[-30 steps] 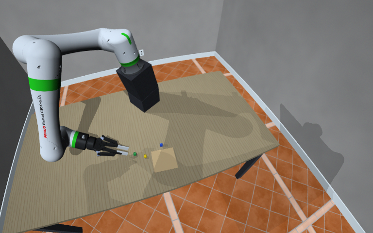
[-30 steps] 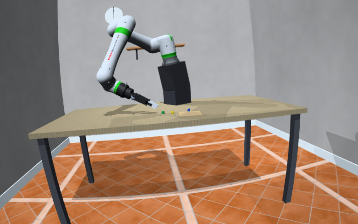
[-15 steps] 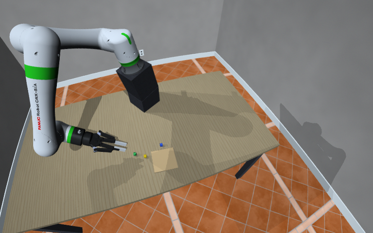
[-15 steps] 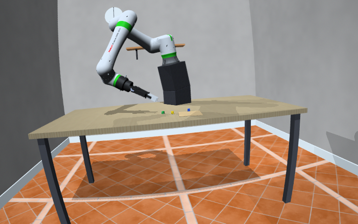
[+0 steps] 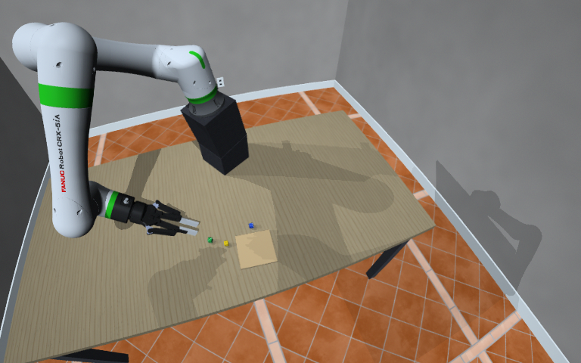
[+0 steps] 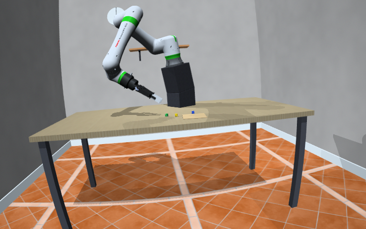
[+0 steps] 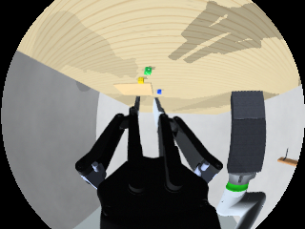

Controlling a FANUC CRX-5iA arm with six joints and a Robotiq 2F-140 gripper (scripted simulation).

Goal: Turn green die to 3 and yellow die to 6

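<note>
My hand is 110 mm above the green die, 60 mm to the right of it and 10 mm short of it. Round my hand: tan mat (220 mm to the left, 120 mm below, 90 mm ahead); blue die (230 mm to the left, 110 mm below, 10 mm behind); yellow die (120 mm to the left, 110 mm below, 40 mm ahead).
</note>
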